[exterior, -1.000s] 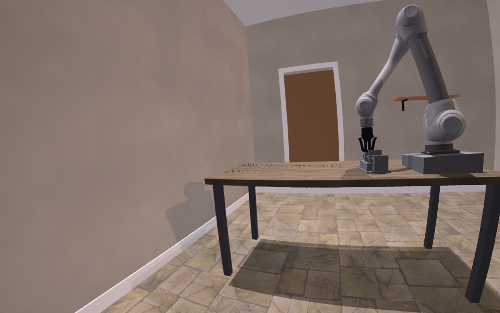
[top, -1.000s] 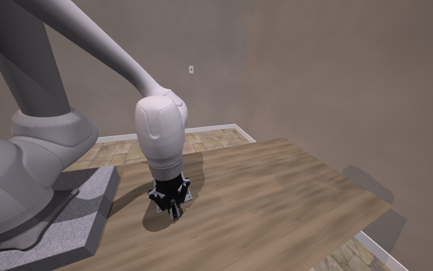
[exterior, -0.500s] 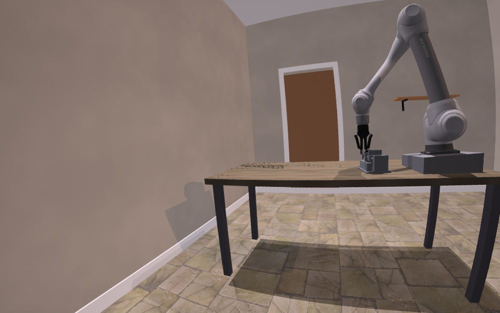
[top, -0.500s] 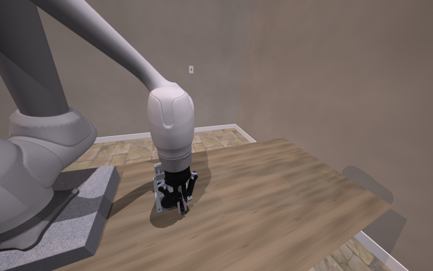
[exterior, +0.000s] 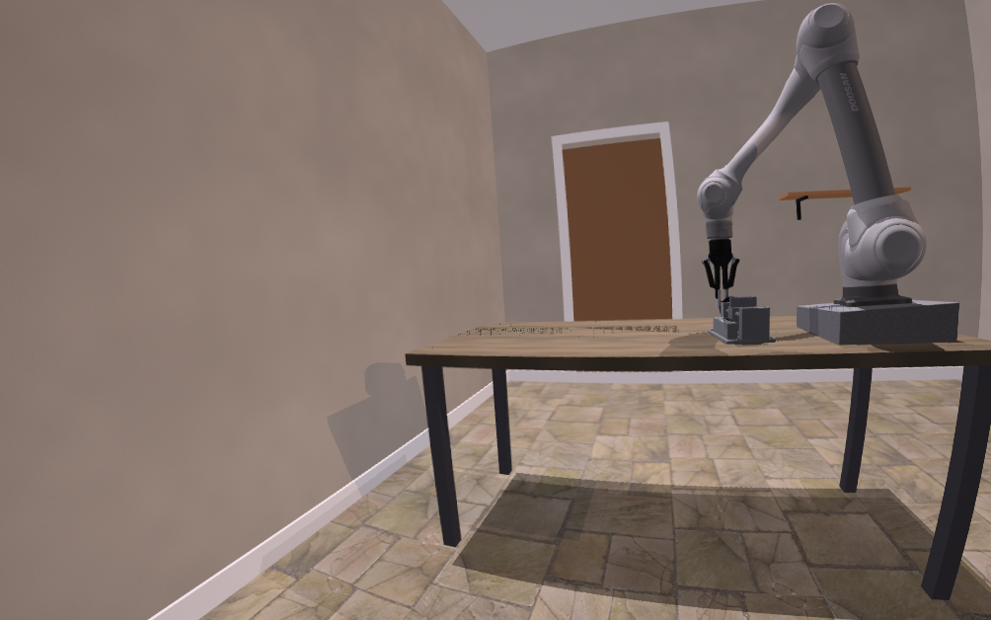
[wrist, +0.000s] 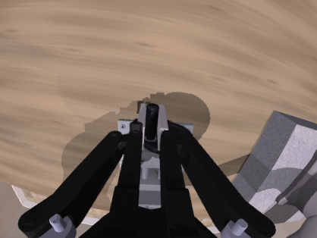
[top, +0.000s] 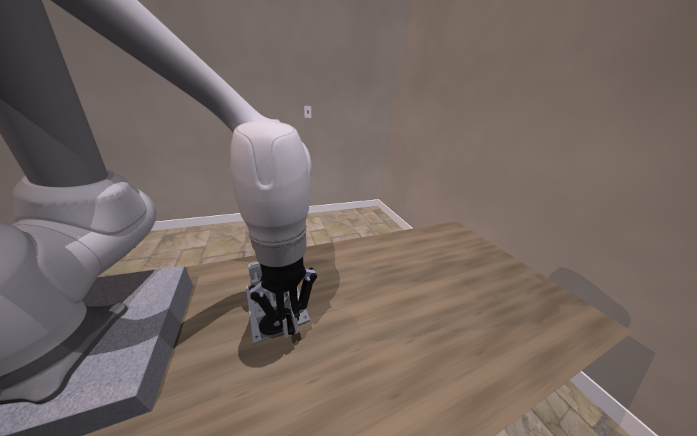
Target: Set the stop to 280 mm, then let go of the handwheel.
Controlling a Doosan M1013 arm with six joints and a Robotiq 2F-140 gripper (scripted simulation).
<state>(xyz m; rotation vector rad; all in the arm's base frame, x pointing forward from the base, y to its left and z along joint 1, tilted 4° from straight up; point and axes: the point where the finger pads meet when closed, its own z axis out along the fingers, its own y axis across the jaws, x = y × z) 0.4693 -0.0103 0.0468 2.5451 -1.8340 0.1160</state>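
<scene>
Right now my hand is 10 mm past the handwheel, 20 mm to the right of it and 20 mm above it.
</scene>
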